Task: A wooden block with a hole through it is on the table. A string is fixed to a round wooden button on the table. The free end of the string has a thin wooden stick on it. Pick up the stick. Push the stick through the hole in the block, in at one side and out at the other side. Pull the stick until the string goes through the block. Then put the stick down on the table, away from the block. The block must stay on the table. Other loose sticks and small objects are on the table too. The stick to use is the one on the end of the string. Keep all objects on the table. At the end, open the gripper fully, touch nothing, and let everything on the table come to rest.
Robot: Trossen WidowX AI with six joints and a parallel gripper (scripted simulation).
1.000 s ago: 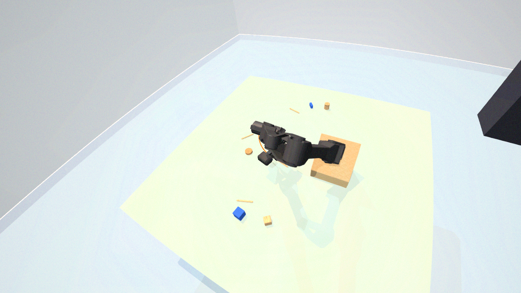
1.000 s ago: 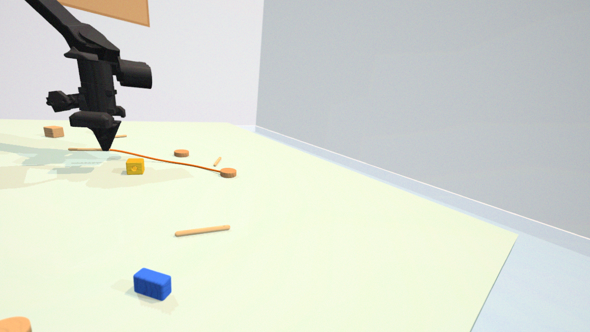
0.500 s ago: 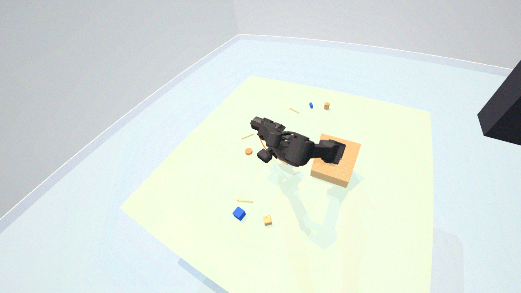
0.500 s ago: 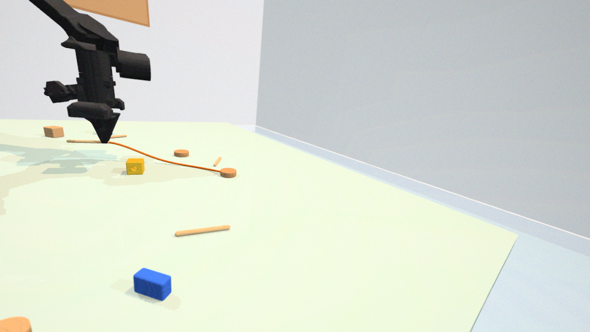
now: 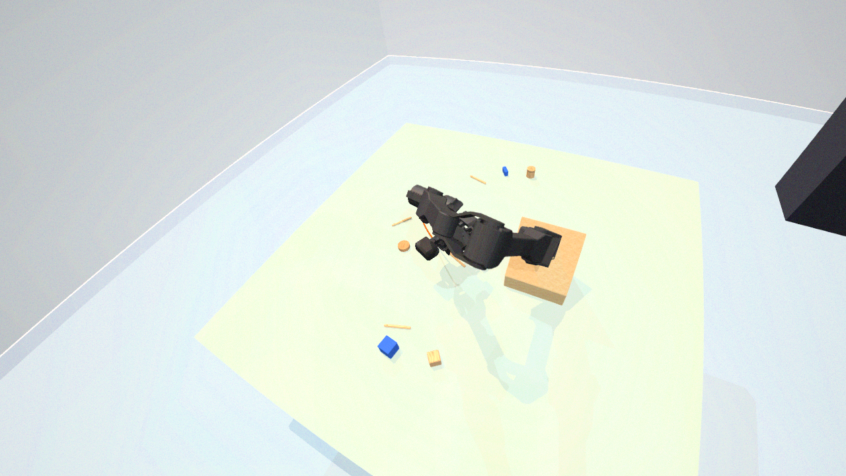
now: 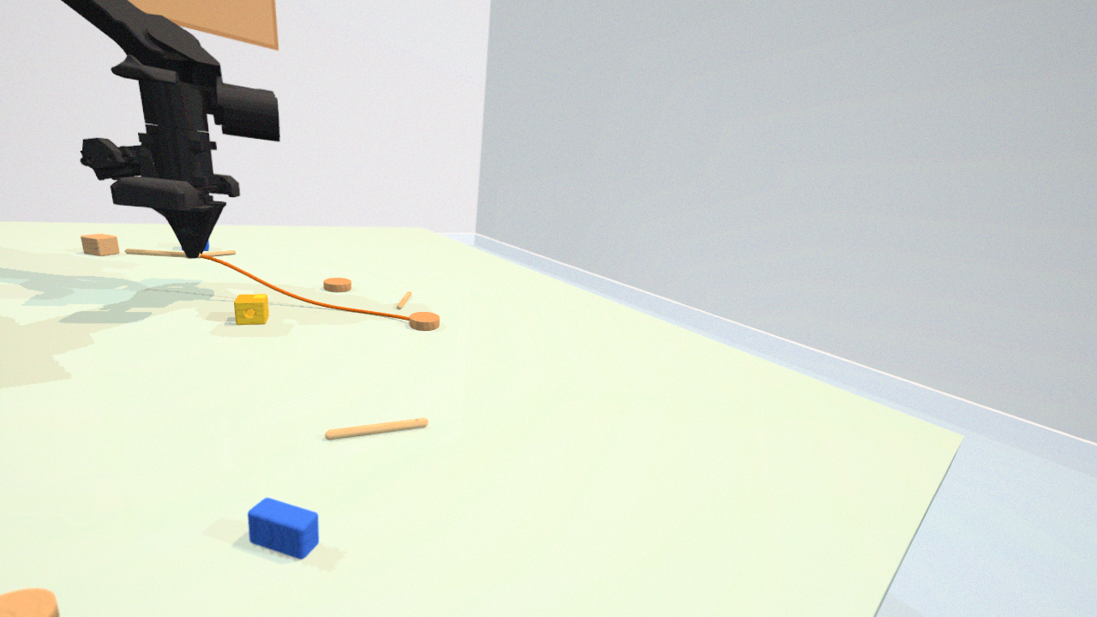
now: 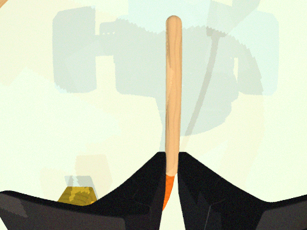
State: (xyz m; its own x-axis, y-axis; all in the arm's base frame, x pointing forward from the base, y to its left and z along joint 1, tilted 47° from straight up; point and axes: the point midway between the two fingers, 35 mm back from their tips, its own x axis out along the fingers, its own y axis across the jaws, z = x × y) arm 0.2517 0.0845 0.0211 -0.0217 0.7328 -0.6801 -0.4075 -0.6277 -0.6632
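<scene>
The thin wooden stick is 10 mm to the left of my gripper tip and 10 mm behind it. From my gripper tip the other things lie so: yellow block (110 mm to the right, 40 mm below, 40 mm ahead); wooden cube (290 mm to the left, 90 mm behind, 40 mm below); blue block (490 mm to the right, 50 mm below, 10 mm behind).
</scene>
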